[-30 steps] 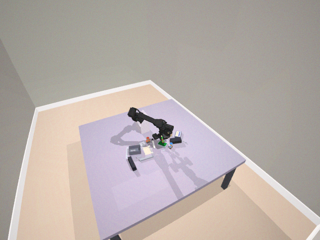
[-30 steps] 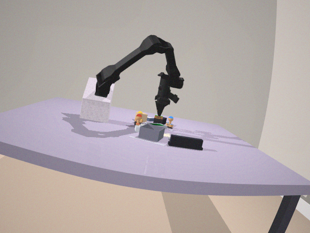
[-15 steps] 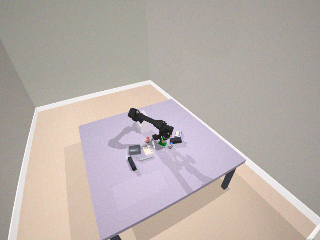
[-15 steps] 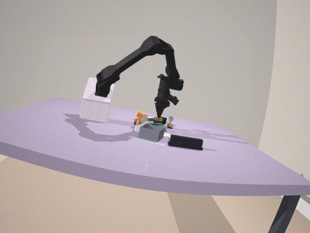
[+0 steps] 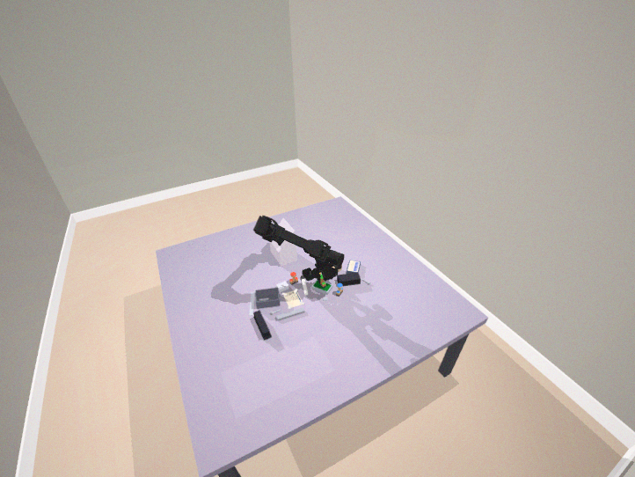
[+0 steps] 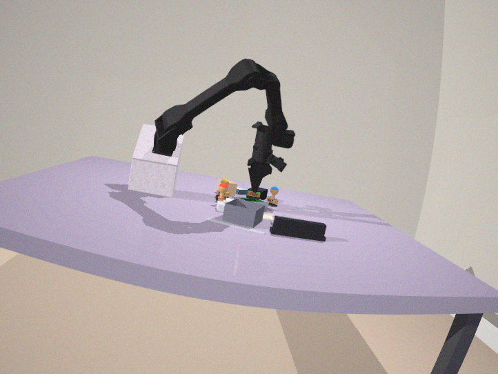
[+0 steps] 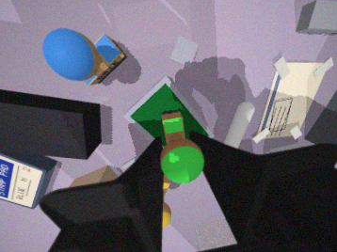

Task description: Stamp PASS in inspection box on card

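My gripper tip is 40 mm above the green ink pad. The rest, counted from my gripper tip: blue-knobbed stamp 70 mm ahead, 60 mm to the left, 20 mm below; yellow-knobbed stamp 100 mm behind, 30 mm to the left, 20 mm below; green-knobbed stamp right at my gripper tip.
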